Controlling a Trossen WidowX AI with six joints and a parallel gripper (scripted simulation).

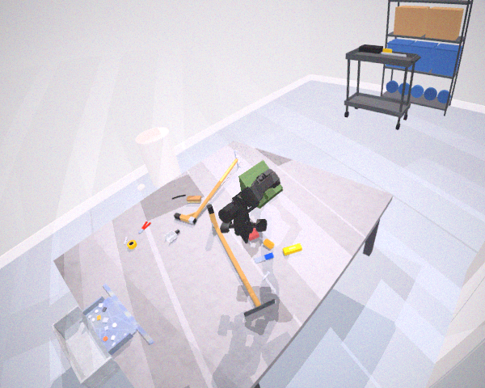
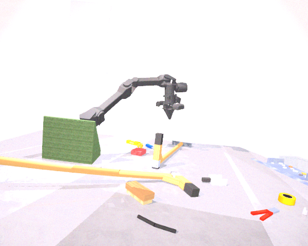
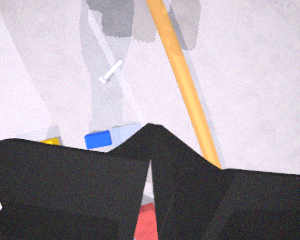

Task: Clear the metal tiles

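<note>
The blue piece is 8 cm behind my gripper tip, 2 cm to the left of it and 18 cm below it. Also, from my gripper tip: long scraper: 10 cm to the right, 12 cm below; then wooden block: 24 cm behind, 61 cm to the right, 17 cm below; then red block: 18 cm behind, 13 cm to the right, 18 cm below.
</note>
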